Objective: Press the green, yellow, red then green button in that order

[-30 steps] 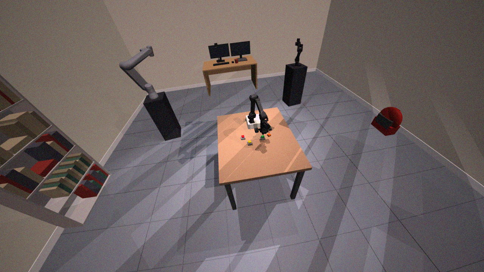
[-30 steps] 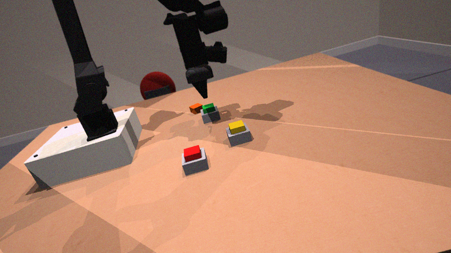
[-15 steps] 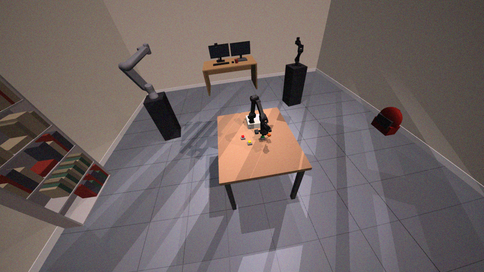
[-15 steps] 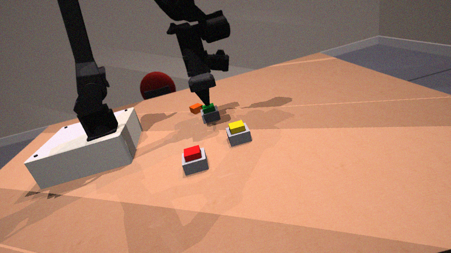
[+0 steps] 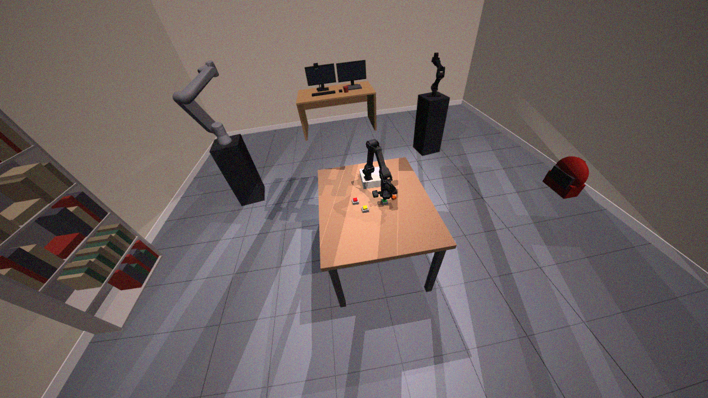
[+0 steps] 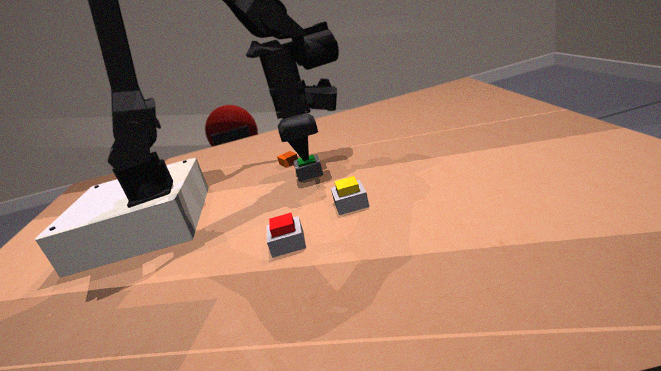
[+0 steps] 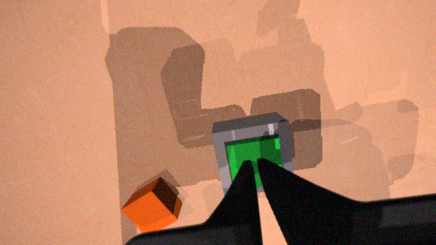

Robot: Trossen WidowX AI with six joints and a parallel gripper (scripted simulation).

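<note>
My gripper tip is now 10 mm above the green button. Round my gripper tip: small orange block 20 mm behind, 90 mm to the left, 20 mm below; yellow button 20 mm ahead, 170 mm to the right; red button 90 mm behind, 220 mm to the right.
</note>
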